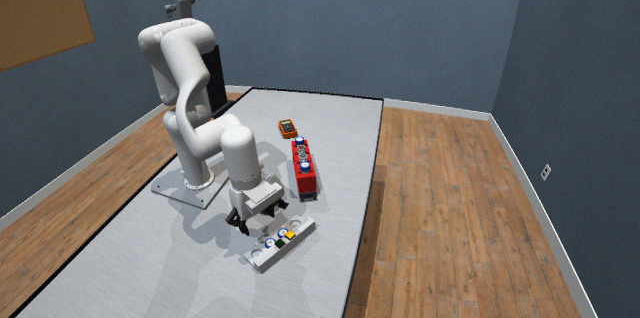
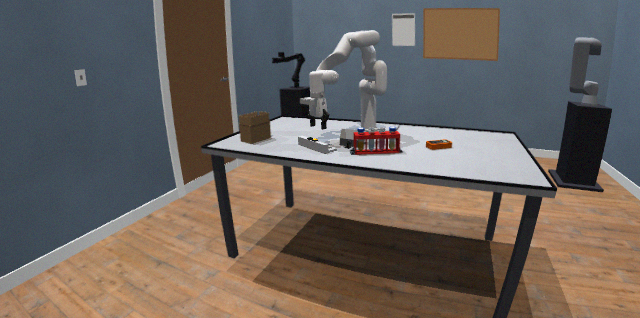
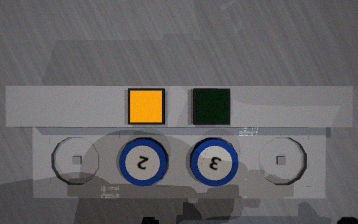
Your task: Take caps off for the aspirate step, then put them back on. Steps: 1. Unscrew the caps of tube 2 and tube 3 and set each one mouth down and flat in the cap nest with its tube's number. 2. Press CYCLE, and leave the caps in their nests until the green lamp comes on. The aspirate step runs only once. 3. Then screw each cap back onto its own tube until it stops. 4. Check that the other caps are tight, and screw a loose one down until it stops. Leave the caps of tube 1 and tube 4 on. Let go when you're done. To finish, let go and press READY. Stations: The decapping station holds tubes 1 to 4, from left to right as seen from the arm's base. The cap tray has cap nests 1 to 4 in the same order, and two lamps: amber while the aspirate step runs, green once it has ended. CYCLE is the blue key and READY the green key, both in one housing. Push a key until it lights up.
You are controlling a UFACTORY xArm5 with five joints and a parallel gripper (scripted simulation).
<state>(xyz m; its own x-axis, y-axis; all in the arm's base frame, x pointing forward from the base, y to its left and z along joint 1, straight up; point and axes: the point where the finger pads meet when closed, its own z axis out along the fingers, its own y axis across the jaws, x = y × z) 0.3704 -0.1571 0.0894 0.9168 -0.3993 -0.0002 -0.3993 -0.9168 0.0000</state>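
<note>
Right now my hand is 5 cm short of the blue-rimmed cap, 4 cm to the right of it and 9 cm above it. Round my hand: grey key housing 8 cm behind, 17 cm to the left, 5 cm below; blue key 10 cm behind, 19 cm to the left, 4 cm below; green key 10 cm behind, 15 cm to the left, 4 cm below.
</note>
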